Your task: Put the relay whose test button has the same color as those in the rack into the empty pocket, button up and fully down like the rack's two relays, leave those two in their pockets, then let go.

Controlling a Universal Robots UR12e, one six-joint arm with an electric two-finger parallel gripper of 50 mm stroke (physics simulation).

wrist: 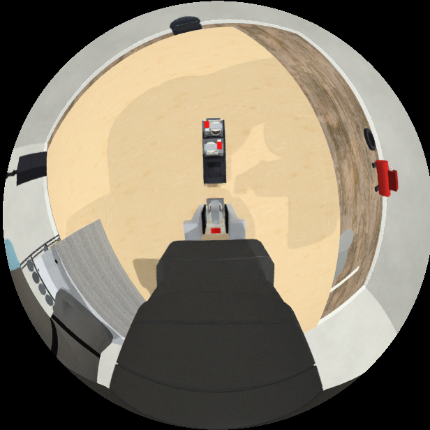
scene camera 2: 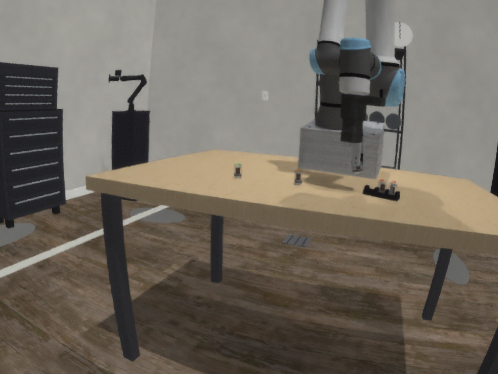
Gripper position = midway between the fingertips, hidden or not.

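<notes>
There's a black rack (wrist: 214,171) here, and a red-button relay (wrist: 214,207) as well. You'd also see my gripper (scene camera 2: 357,165), and it's there in the wrist view (wrist: 215,213) too.
</notes>
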